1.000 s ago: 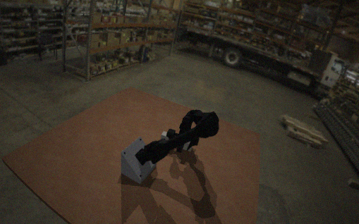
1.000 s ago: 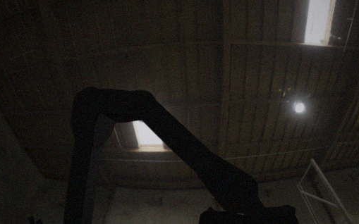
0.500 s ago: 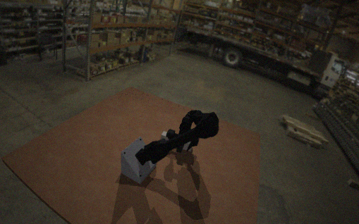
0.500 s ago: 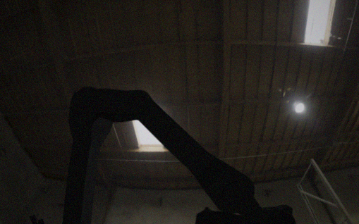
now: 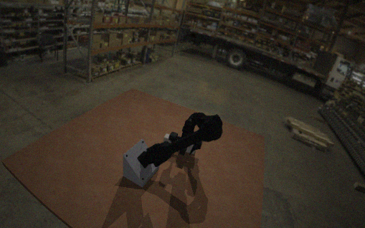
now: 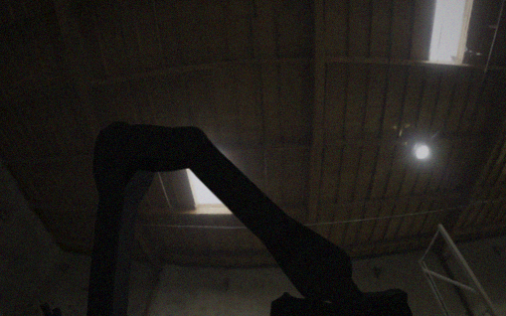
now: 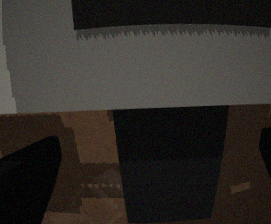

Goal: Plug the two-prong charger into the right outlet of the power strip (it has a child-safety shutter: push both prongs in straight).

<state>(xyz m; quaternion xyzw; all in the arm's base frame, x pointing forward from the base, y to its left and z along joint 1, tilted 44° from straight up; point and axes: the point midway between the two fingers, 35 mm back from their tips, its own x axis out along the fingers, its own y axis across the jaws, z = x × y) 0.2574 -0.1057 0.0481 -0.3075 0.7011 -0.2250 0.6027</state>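
Now: gripper tip 2 cm short of the two-prong charger and 1 cm below it.
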